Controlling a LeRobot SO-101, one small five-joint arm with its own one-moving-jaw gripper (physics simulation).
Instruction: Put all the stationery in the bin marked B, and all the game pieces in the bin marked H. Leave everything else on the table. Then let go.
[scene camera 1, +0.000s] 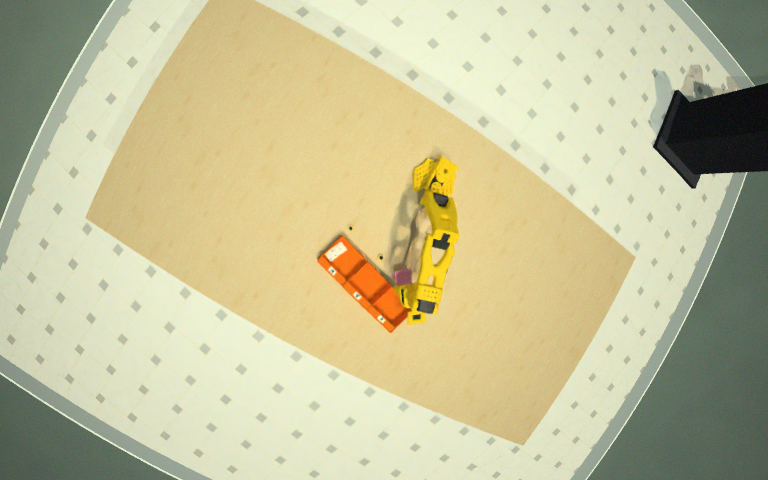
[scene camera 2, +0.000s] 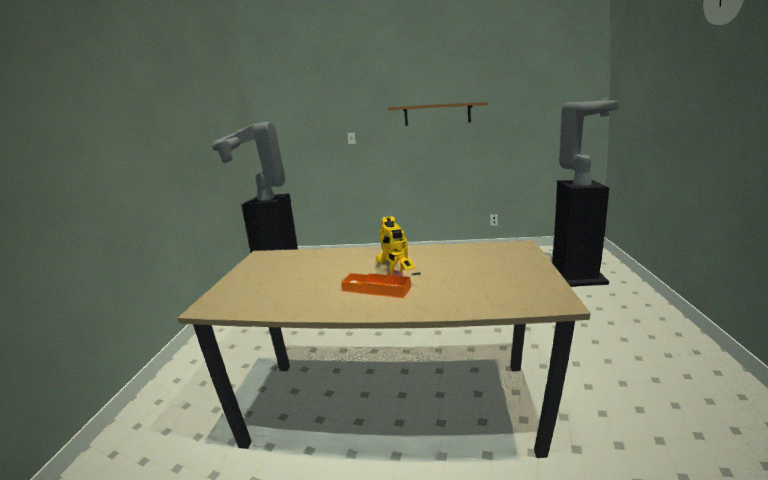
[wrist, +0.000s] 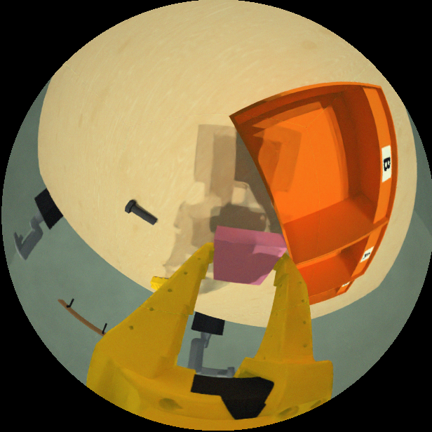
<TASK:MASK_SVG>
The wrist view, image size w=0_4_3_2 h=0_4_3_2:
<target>pink block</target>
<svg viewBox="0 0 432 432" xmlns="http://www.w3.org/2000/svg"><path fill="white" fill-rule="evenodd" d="M213 279L260 285L287 249L283 234L217 225L213 238Z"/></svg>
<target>orange three-part tray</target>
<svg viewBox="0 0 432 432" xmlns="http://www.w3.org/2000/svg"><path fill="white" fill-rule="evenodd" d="M381 86L354 81L316 83L271 95L229 115L245 147L248 149L269 194L285 238L288 254L306 283L309 305L346 292L355 278L364 274L379 248L391 216L396 194L398 151L393 119Z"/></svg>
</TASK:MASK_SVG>
